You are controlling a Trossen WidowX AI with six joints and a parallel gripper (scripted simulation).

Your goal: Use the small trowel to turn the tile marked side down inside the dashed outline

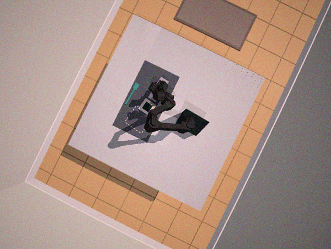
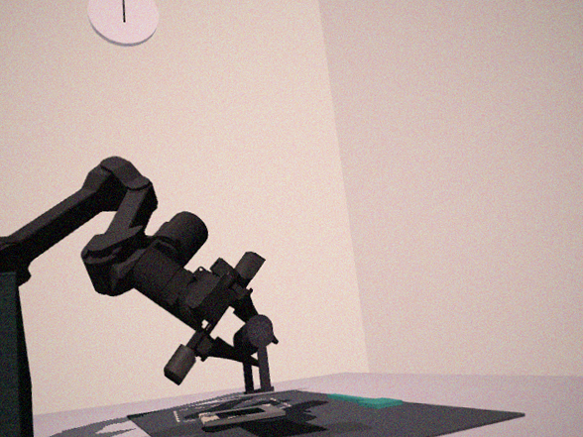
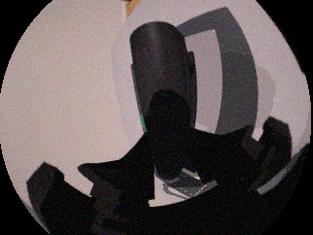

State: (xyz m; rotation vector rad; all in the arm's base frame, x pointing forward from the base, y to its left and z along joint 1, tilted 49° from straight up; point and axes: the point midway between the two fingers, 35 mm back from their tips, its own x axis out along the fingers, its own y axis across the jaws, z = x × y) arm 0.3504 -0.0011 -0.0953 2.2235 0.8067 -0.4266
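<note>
Now: gripper tip 20 mm short of the dark mat, 110 mm to the right of it and 110 mm above it. Round my gripper tip: teal object: 160 mm ahead, 90 mm to the left, 90 mm below; trowel: 30 mm behind, 10 mm below; cream tile: 20 mm behind, 150 mm to the left, 90 mm below.
</note>
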